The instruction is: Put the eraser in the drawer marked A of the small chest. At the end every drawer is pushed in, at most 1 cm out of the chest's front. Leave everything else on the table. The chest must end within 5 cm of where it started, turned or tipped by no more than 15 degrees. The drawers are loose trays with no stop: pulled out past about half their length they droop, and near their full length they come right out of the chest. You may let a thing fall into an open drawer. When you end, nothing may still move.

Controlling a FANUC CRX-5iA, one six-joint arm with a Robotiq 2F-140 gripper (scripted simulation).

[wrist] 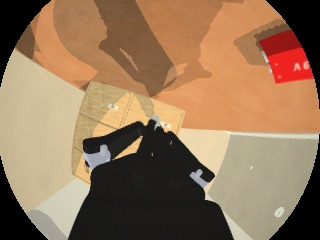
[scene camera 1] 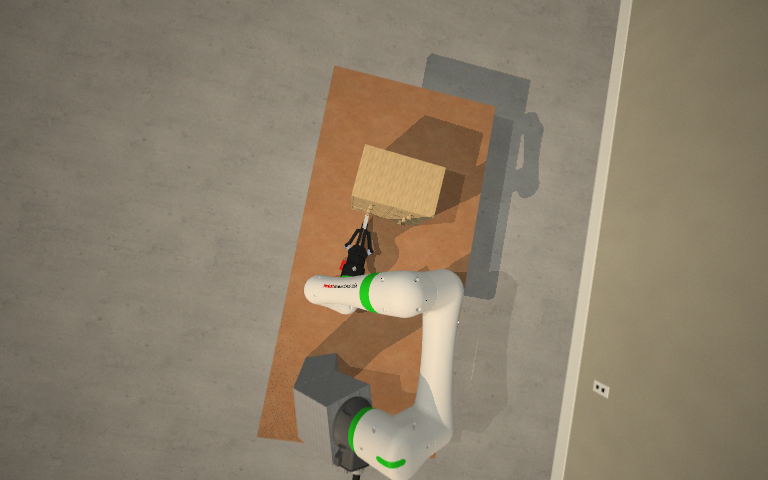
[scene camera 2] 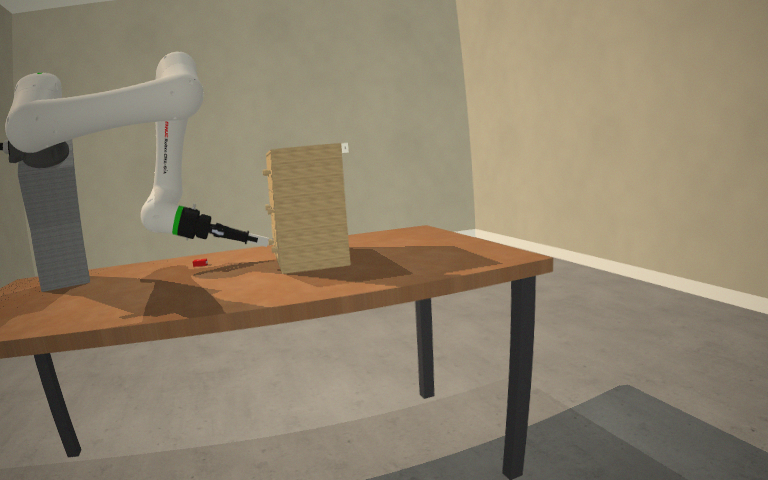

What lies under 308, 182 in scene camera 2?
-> A wooden chest.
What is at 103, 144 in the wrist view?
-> My gripper.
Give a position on a wooden chest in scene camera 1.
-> At 384, 177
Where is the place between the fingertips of my gripper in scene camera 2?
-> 267, 242
